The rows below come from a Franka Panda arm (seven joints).
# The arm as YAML. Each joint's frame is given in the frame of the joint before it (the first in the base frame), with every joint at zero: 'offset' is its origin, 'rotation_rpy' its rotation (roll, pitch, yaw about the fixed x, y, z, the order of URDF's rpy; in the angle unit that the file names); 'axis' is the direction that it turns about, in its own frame. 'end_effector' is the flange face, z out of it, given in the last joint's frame.
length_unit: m
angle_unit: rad
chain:
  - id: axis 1
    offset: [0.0, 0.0, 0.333]
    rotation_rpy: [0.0, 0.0, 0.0]
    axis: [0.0, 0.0, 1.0]
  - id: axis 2
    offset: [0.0, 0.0, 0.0]
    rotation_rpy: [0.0, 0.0, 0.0]
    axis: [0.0, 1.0, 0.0]
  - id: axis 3
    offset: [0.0, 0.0, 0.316]
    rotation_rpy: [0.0, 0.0, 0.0]
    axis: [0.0, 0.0, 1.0]
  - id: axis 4
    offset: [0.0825, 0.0, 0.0]
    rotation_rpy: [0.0, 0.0, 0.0]
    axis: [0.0, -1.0, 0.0]
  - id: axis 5
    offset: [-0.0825, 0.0, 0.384]
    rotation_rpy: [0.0, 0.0, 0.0]
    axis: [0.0, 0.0, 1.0]
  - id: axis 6
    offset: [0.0, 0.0, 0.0]
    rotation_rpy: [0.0, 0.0, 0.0]
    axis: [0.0, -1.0, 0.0]
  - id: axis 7
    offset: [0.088, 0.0, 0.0]
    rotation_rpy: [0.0, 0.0, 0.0]
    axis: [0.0, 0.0, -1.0]
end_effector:
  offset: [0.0, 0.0, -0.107]
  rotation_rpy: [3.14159, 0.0, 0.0]
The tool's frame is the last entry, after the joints.
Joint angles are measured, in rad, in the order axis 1, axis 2, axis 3, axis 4, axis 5, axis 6, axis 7. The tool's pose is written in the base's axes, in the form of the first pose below.
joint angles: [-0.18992, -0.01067, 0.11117, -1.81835, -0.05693, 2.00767, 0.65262]
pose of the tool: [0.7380 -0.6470 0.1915 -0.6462 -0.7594 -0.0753 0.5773 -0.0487 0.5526]
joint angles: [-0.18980, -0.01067, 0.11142, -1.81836, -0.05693, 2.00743, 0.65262]
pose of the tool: [0.7383 -0.6467 0.1913 -0.6460 -0.7597 -0.0751 0.5773 -0.0485 0.5526]
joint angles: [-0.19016, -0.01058, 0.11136, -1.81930, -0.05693, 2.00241, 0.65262]
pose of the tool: [0.7390 -0.6473 0.1866 -0.6469 -0.7592 -0.0716 0.5767 -0.0487 0.5515]
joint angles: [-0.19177, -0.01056, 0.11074, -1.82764, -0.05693, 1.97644, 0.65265]
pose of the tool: [0.7425 -0.6505 0.1597 -0.6519 -0.7566 -0.0512 0.5734 -0.0500 0.5446]
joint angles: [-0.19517, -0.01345, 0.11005, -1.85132, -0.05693, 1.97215, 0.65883]
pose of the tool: [0.7393 -0.6587 0.1398 -0.6608 -0.7496 -0.0370 0.5696 -0.0520 0.5341]
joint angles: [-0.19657, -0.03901, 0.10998, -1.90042, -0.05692, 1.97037, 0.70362]
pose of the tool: [0.7111 -0.6927 0.1202 -0.6954 -0.7182 -0.0249 0.5585 -0.0514 0.5242]
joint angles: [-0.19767, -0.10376, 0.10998, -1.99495, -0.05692, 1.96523, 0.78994]
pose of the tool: [0.6508 -0.7530 0.0974 -0.7562 -0.6543 -0.0055 0.5334 -0.0489 0.5128]
